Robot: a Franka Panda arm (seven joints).
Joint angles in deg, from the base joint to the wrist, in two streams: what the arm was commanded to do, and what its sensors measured. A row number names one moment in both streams.
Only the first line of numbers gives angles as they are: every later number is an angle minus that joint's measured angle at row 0.
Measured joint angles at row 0:
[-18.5, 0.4, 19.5, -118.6, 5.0, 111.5, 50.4]
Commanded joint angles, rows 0 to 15:
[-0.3, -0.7, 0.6, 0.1, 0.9, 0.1, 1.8]
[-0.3, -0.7, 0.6, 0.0, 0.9, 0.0, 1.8]
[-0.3, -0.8, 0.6, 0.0, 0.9, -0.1, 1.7]
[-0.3, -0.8, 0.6, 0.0, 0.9, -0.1, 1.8]
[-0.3, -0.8, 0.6, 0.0, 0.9, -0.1, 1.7]
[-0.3, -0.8, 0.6, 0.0, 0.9, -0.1, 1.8]
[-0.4, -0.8, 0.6, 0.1, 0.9, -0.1, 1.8]
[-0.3, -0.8, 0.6, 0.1, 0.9, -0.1, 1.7]
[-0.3, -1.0, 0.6, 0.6, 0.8, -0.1, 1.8]
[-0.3, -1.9, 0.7, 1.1, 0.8, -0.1, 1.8]
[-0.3, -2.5, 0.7, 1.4, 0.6, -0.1, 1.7]
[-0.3, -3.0, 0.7, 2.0, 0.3, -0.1, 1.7]
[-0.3, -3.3, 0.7, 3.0, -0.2, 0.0, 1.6]
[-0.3, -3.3, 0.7, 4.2, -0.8, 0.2, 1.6]
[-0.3, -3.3, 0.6, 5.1, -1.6, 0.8, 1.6]
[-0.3, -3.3, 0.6, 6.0, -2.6, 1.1, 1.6]
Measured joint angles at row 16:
[0.0, -2.7, 0.1, 3.4, -0.3, 0.1, 0.9]
